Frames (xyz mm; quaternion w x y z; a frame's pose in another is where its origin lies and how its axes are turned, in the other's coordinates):
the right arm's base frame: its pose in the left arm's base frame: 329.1 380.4 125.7 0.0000 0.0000 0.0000 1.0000
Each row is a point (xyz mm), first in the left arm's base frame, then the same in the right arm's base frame.
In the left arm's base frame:
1: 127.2 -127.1 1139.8
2: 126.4 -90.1 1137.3
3: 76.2 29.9 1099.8
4: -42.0 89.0 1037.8
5: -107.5 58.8 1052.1
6: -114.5 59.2 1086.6
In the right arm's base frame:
1: 201.9 507.5 1014.1
2: 202.7 470.5 1011.6
3: 252.9 350.5 974.1
4: 371.1 291.4 912.1
5: 436.6 321.6 926.4
6: 443.6 321.2 960.9

